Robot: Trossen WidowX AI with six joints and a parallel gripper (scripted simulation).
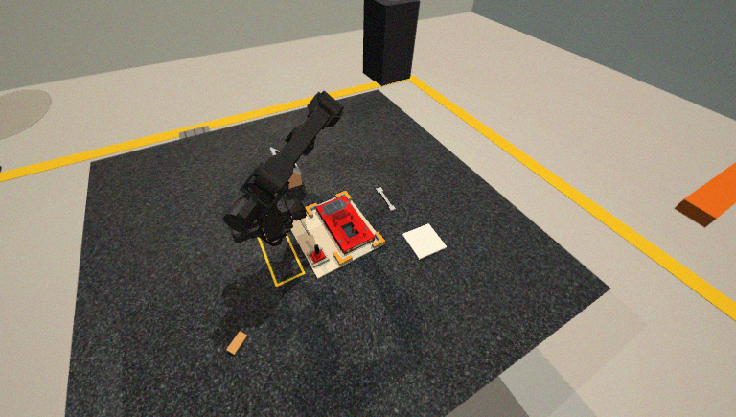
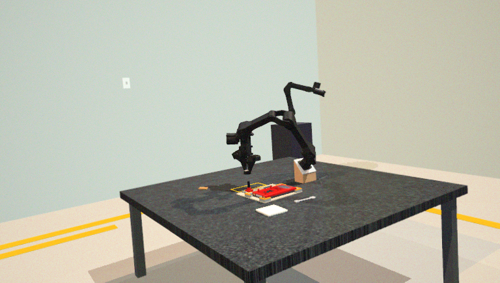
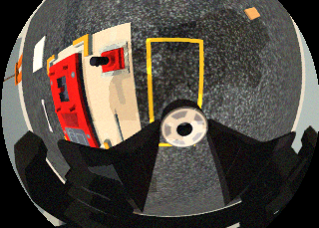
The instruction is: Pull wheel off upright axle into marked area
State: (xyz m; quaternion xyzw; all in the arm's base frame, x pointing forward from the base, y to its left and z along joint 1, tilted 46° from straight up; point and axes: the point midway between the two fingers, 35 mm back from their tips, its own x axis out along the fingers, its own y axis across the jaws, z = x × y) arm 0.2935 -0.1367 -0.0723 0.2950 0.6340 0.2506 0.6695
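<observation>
Now: the wheel right at my gripper tip. The rest, counted from my gripper tip: white bar (40 cm to the left, 8 cm below, 3 cm behind); then orange block (18 cm to the right, 18 cm ahead, 8 cm below); then upright axle (9 cm to the left, 6 cm ahead, 5 cm below).
</observation>
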